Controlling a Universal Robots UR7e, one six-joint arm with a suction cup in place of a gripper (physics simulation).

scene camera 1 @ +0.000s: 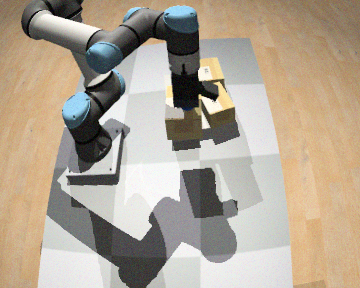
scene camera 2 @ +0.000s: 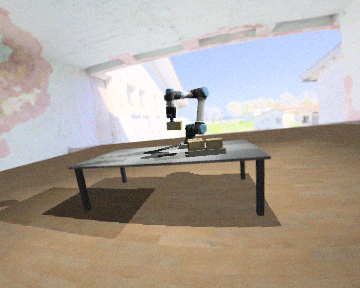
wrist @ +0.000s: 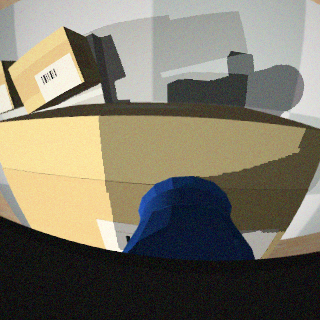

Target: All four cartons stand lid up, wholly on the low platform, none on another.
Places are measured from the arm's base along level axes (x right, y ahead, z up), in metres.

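Pixels of known places: end effector, tool point: (scene camera 1: 187, 109) (scene camera 2: 172, 123) (wrist: 185, 195); arm's base, origin of the base link: (scene camera 1: 94, 146).
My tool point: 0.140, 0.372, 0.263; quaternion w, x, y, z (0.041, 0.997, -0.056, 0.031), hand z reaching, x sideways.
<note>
For each thing: its middle in the pictures, then the offset to it from my tool point, as dx, dy, dz. Level surfaces: height alone.
- tan carton, body centre: (wrist: 147, 181) (scene camera 1: 184, 111) (scene camera 2: 174, 125) -0.021, -0.010, -0.026
- low platform, body centre: (wrist: 48, 104) (scene camera 1: 198, 100) (scene camera 2: 206, 149) -0.295, +0.039, -0.280
- table, its level: dz -0.304
My suction cup (scene camera 1: 188, 108) (scene camera 2: 172, 120) (wrist: 186, 215) is shut on the top of a tan carton (scene camera 1: 183, 131) (scene camera 2: 174, 126) (wrist: 200, 150). That carton hangs about level, well above the table. The low platform (scene camera 1: 205, 119) (scene camera 2: 212, 152) bears other cartons, standing apart from the held one. A carton (scene camera 1: 224, 114) (wrist: 47, 62) stands turned at an angle, its white label upward. Another carton (scene camera 1: 212, 68) stands behind it. The platform's left part is hidden behind the held carton and the gripper in scene camera 1. Cartons (scene camera 2: 196, 145) (scene camera 2: 214, 143) stand side by side in scene camera 2.
The table (scene camera 1: 240, 240) (scene camera 2: 125, 157) carries the platform and the robot's base (scene camera 1: 95, 174). The base stands left of the platform in scene camera 1. The arm reaches over the held carton from above. Large shadows of the arm and carton lie on the table.
</note>
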